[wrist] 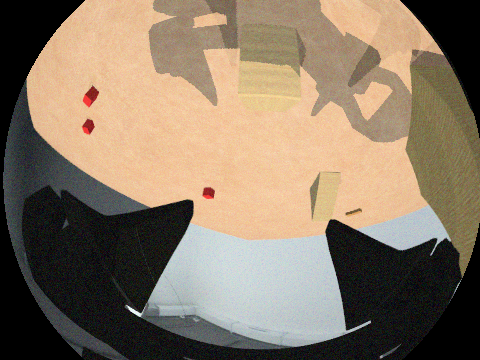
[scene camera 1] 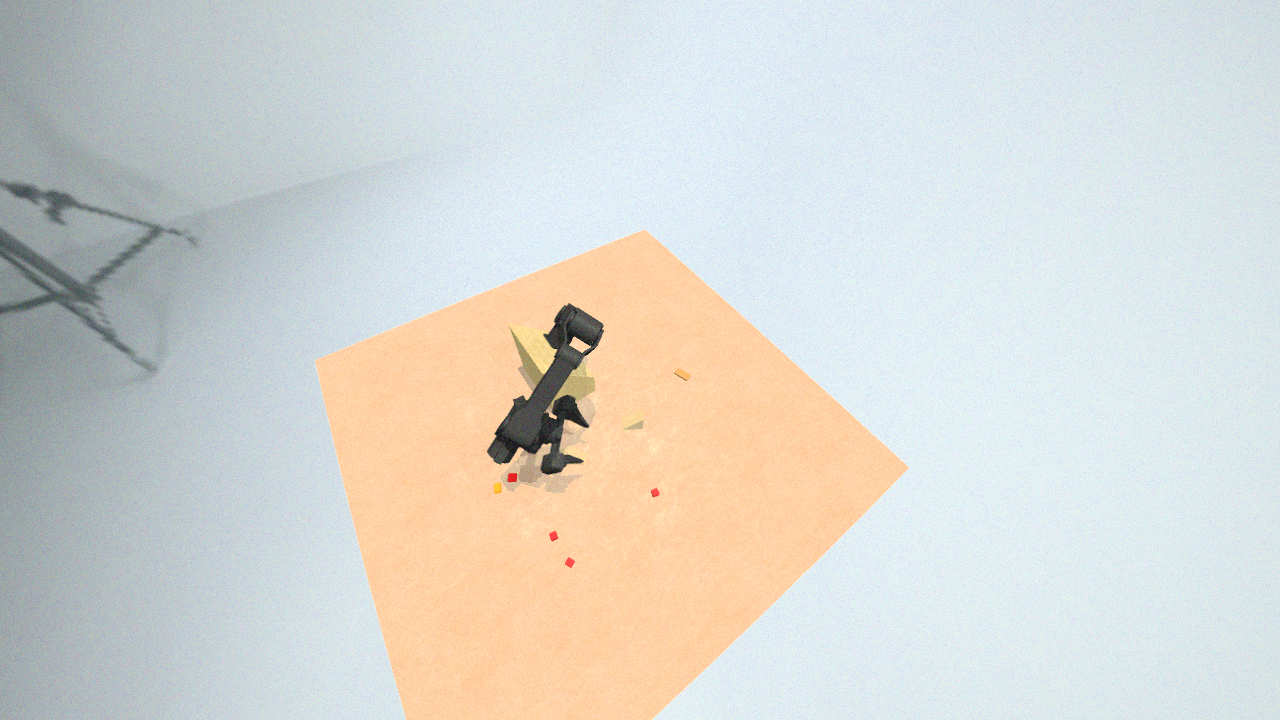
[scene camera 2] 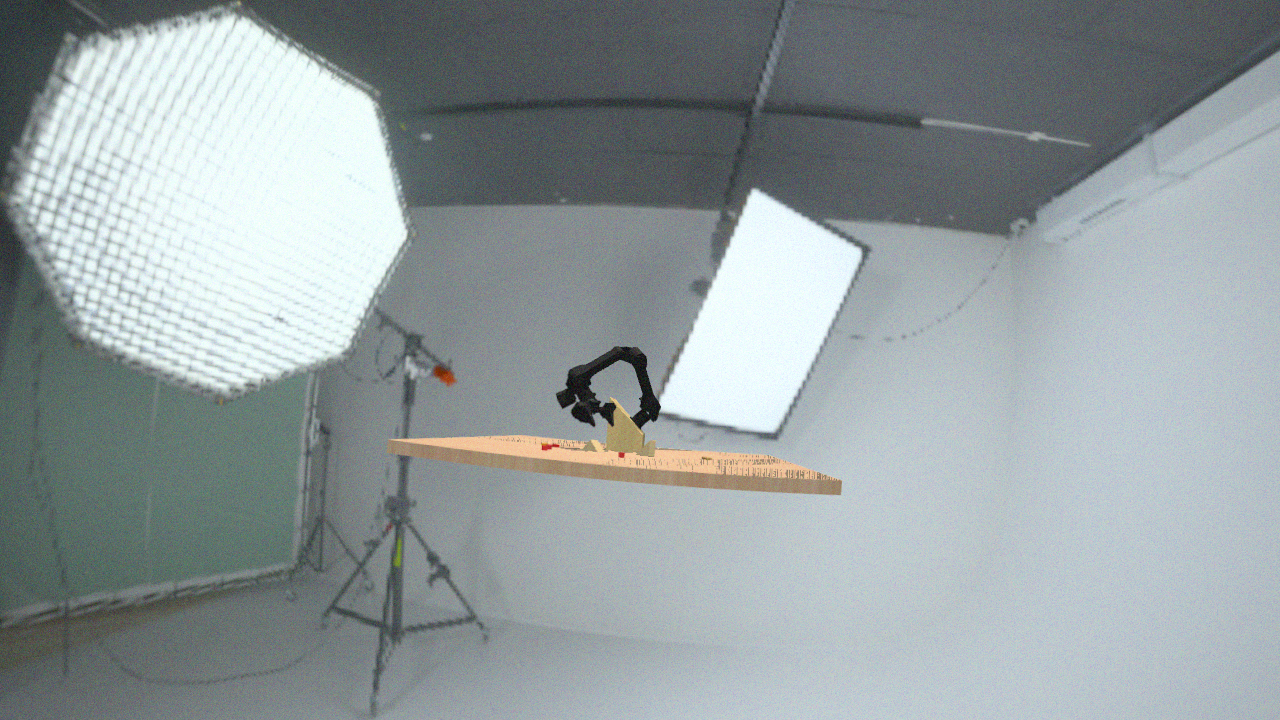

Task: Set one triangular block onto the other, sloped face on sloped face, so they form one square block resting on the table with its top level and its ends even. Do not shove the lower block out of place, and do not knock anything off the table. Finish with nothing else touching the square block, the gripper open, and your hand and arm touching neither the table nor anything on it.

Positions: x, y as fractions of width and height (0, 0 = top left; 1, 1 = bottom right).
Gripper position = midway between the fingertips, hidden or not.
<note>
The gripper (wrist: 0.55, 0.61) is open, holding nothing. Also in view: a tan triangular block (wrist: 0.68, 0.53) and a tan triangular block (wrist: 0.56, 0.20).
</note>
